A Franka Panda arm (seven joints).
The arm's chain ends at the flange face. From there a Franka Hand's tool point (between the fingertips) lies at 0.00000 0.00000 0.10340 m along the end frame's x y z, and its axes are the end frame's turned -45 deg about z.
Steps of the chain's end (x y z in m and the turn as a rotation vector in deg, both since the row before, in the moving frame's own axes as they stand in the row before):
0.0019, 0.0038, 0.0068, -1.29, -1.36, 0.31
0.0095, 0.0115, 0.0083, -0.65, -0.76, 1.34
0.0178, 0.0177, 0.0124, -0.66, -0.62, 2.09
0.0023, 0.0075, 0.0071, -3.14, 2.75, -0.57
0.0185, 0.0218, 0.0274, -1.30, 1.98, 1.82
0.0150, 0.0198, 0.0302, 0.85, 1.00, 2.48
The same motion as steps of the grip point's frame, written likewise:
-0.0047, 0.0039, 0.0067, 0.05, -1.87, 0.31
-0.0032, 0.0147, 0.0083, 0.08, -1.00, 1.34
-0.0016, 0.0251, 0.0124, -0.03, -0.91, 2.09
-0.0041, 0.0144, 0.0068, -4.16, -0.28, -0.57
-0.0015, 0.0327, 0.0273, -2.32, 0.48, 1.82
-0.0010, 0.0248, 0.0302, -0.11, 1.31, 2.48

